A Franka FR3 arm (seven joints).
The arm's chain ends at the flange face. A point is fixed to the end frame.
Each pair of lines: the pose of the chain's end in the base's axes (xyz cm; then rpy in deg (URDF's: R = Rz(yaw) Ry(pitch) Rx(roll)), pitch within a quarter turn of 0, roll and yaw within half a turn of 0), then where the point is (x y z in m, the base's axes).
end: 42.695 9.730 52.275 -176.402 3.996 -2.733
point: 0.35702 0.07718 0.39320
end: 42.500 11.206 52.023 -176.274 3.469 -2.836
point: 0.35623 0.09230 0.39000
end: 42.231 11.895 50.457 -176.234 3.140 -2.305
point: 0.35448 0.09862 0.37394
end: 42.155 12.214 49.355 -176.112 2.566 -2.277
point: 0.35505 0.10201 0.36221
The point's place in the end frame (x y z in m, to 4 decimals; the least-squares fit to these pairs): -0.0597 0.0318 0.1323
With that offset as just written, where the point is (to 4 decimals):
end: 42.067 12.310 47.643 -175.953 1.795 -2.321
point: 0.3559 0.1033 0.3442
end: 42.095 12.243 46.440 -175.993 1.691 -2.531
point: 0.3564 0.1028 0.3320
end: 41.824 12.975 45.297 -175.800 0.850 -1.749
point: 0.3559 0.1096 0.3196
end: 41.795 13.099 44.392 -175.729 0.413 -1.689
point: 0.3567 0.1109 0.3101
